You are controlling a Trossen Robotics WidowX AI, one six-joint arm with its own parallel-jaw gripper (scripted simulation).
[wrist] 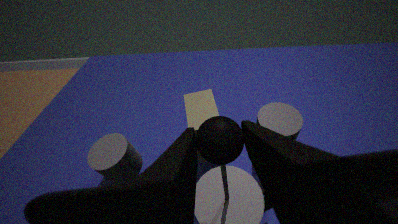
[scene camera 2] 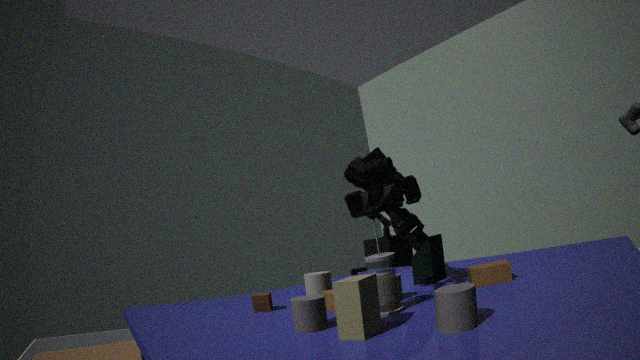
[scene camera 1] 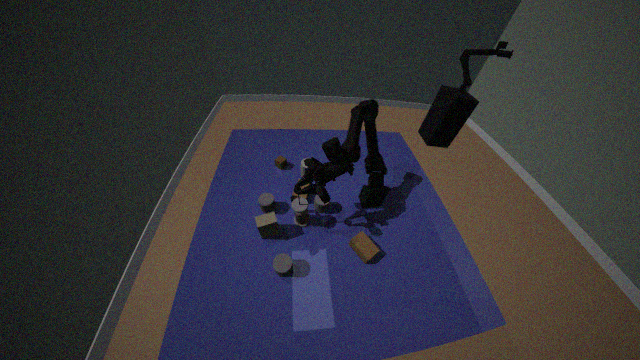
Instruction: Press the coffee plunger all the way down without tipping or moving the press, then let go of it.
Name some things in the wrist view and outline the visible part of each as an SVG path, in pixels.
My gripper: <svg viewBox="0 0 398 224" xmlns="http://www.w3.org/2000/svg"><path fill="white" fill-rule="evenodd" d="M194 128L187 128L154 163L130 183L55 191L40 195L26 205L24 214L29 224L194 224L198 165ZM241 122L248 156L276 213L279 224L398 224L398 149L341 157L305 145L249 120Z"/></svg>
A cream block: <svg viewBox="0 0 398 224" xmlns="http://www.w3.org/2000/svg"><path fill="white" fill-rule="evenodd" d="M197 149L199 163L207 162L200 155ZM212 89L184 95L188 128L194 128L195 137L204 121L211 117L219 116Z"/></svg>
